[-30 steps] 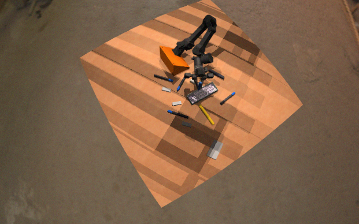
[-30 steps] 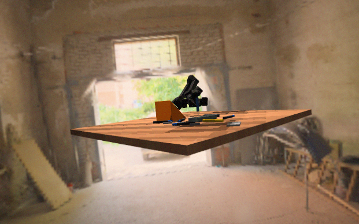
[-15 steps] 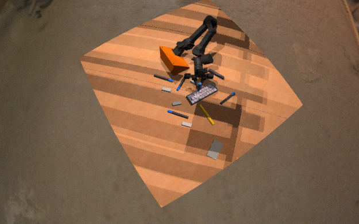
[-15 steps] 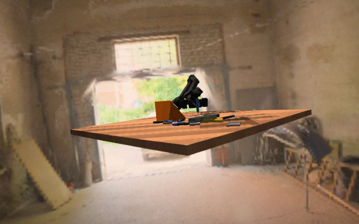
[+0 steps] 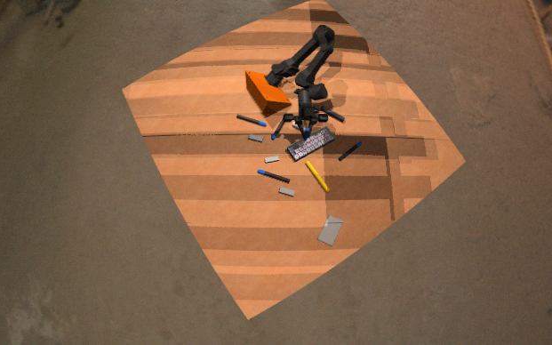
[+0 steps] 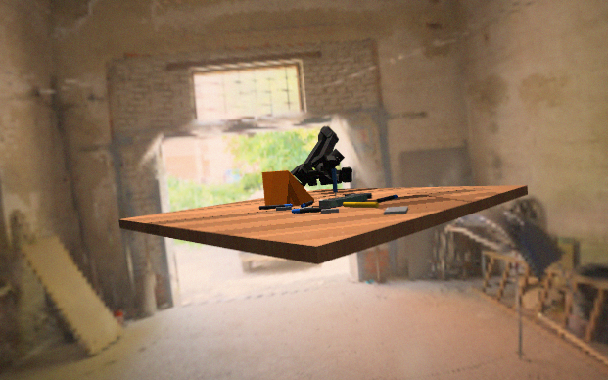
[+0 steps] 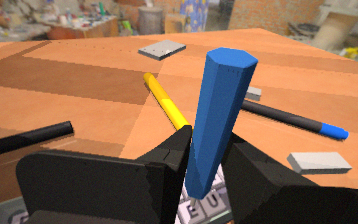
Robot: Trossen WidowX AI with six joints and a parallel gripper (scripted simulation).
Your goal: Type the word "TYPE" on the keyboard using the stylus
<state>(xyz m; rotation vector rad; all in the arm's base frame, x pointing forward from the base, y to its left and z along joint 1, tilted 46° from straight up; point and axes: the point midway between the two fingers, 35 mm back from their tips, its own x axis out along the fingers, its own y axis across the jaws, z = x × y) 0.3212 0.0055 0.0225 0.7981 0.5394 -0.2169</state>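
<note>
My gripper tip is 8 cm past the white cylinder, 8 cm above it and 3 cm to the right of it. From my gripper tip the other things lie so: dark cylinder 19 cm to the left, 10 cm behind, 8 cm below; yellow stick 15 cm ahead, 8 cm below, 1 cm to the right; blue stylus 2 cm below, 1 cm to the left, 1 cm behind.
</note>
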